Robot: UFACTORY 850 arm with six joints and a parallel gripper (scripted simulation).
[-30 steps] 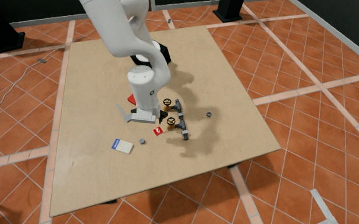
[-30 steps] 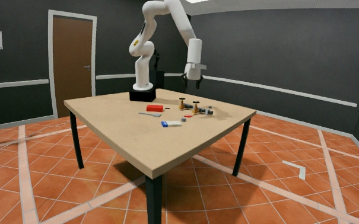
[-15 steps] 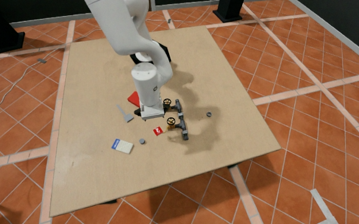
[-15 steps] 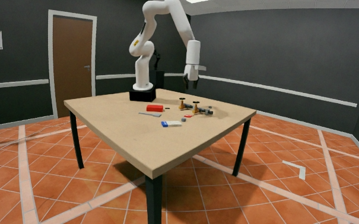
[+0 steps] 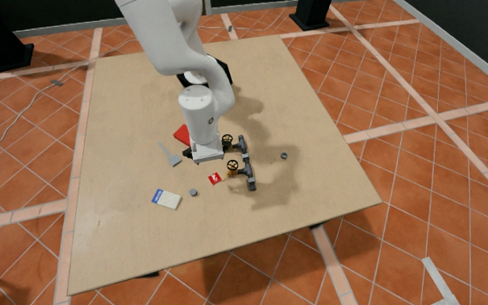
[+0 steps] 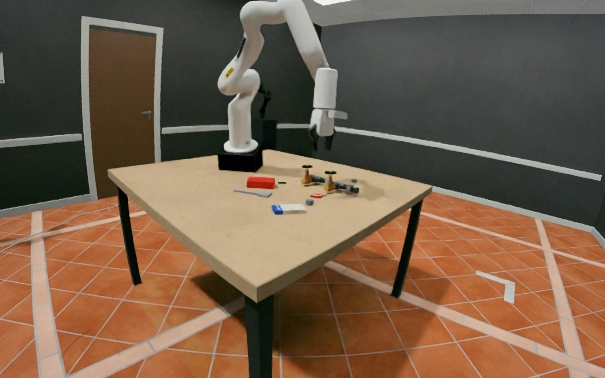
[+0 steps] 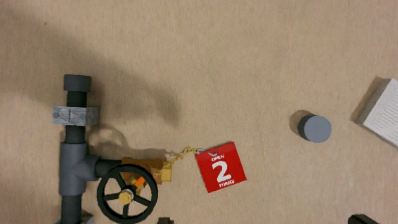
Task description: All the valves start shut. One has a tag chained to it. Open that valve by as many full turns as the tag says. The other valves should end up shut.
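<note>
Right now my hand is 10 mm short of the red tag and 200 mm above it. From my hand the other things lie so: blue card: 20 mm ahead, 220 mm to the right, 190 mm below; red block: 260 mm behind, 50 mm to the right, 190 mm below; grey scraper: 190 mm behind, 160 mm to the right, 200 mm below.
</note>
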